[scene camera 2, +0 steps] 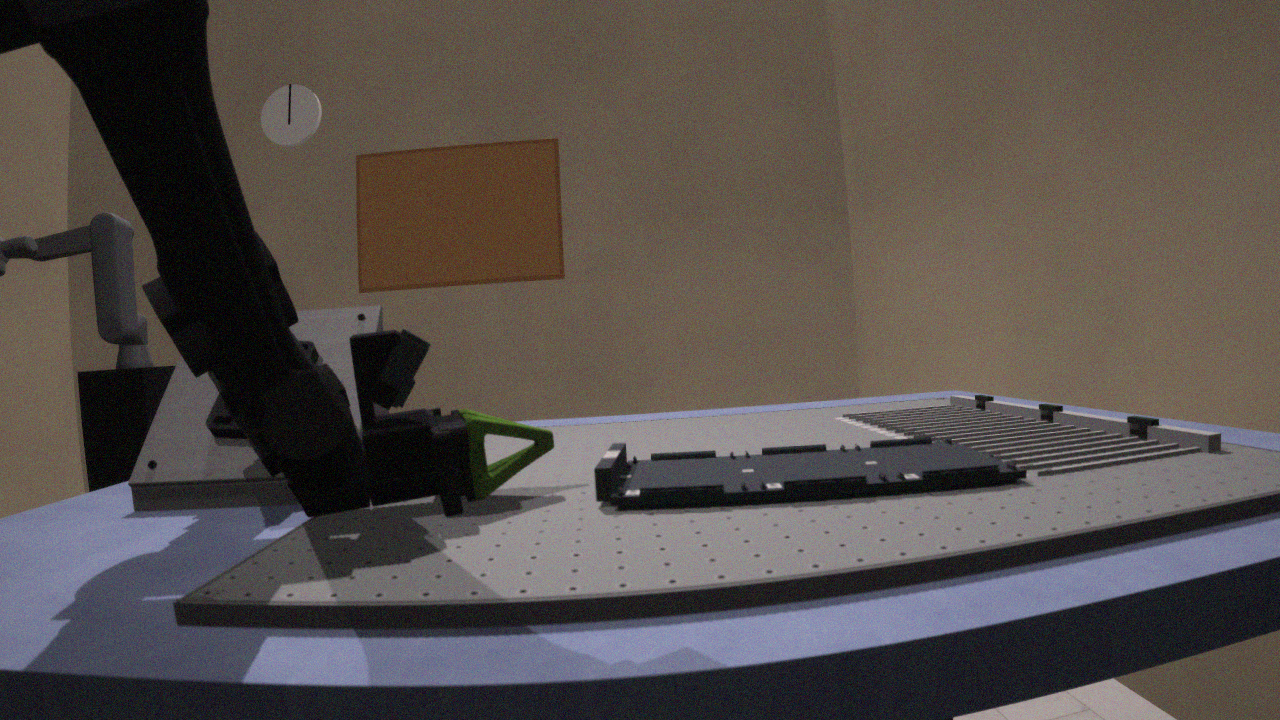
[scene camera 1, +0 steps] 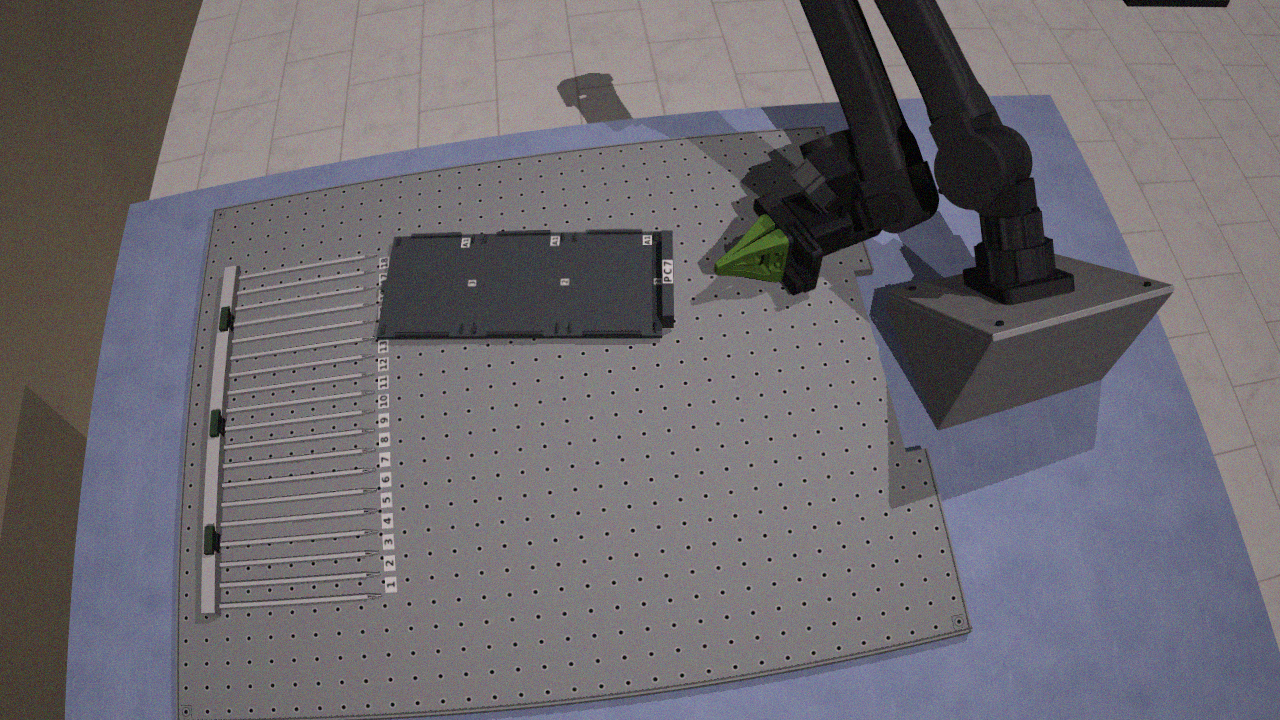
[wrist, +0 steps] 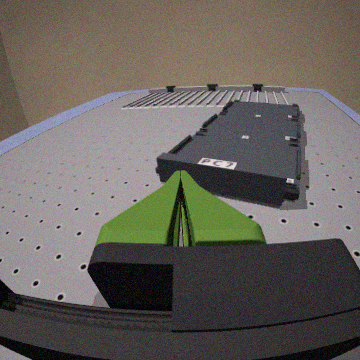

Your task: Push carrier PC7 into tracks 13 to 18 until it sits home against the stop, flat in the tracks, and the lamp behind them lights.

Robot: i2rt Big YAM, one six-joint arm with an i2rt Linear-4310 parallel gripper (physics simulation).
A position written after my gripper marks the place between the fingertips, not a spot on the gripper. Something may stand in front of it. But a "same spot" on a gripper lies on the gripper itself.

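My gripper is visible in scene camera 1, in scene camera 2 and in the wrist view (180, 178). On my gripper, (scene camera 1: 765, 252) and (scene camera 2: 489, 415) are the same spot. A carrier PC7 is visible in scene camera 1, in scene camera 2 and in the wrist view (251, 150). On the carrier PC7, (scene camera 2: 791, 474) and (scene camera 1: 536, 265) are the same spot.
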